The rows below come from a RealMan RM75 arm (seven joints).
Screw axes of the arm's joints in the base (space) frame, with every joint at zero. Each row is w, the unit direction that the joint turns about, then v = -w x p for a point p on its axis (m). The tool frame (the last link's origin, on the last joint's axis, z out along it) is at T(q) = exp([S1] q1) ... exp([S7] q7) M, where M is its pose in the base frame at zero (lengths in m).
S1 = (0, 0, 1, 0, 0, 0)
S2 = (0, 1, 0, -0.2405, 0, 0)
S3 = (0, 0, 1, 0, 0, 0)
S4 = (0, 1, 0, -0.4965, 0, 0)
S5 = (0, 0, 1, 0, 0, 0)
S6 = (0, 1, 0, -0.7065, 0, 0)
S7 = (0, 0, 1, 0, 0, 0)
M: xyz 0 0 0.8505 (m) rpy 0 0 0 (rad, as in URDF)
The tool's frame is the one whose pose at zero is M.
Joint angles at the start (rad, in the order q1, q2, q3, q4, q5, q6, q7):
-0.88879, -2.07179, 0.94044, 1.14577, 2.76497, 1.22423, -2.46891
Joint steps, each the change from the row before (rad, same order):
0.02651, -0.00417, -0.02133, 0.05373, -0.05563, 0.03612, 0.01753
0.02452, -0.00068, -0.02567, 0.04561, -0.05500, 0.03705, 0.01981
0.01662, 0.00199, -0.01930, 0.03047, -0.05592, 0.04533, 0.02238
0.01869, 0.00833, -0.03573, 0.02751, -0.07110, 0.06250, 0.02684
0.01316, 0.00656, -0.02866, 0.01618, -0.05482, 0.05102, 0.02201
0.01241, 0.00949, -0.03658, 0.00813, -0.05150, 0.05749, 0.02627
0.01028, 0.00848, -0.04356, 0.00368, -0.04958, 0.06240, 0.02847
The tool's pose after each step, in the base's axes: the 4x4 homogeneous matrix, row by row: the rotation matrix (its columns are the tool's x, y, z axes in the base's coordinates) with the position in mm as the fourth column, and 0 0 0 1 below. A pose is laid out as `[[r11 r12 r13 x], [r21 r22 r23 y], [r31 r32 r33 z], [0 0 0 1]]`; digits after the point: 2 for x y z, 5 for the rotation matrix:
[[0.79855 0.54742 -0.25031 -144.44], [0.56413 -0.53558 0.62842 456.09], [0.20995 -0.64303 -0.73650 77.55], [0 0 0 1]]
[[0.79625 0.56928 -0.20470 -143.86], [0.55213 -0.54557 0.63047 449.53], [0.24724 -0.61504 -0.74873 85.16], [0 0 0 1]]
[[0.79688 0.58227 -0.16105 -142.03], [0.54159 -0.57042 0.61750 442.73], [0.26768 -0.57930 -0.76991 89.43], [0 0 0 1]]
[[0.79194 0.60135 -0.10589 -142.18], [0.53371 -0.59749 0.59846 434.21], [0.29662 -0.53046 -0.79412 97.13], [0 0 0 1]]
[[0.78913 0.61114 -0.06148 -142.40], [0.52665 -0.62171 0.57976 427.17], [0.31609 -0.48988 -0.81247 102.55], [0 0 0 1]]
[[0.78514 0.61902 -0.01936 -144.97], [0.52249 -0.64529 0.55732 419.65], [0.33250 -0.44768 -0.83007 108.95], [0 0 0 1]]
[[0.78075 0.62428 0.02658 -147.86], [0.51748 -0.66986 0.53245 411.55], [0.35020 -0.40195 -0.84604 115.39], [0 0 0 1]]

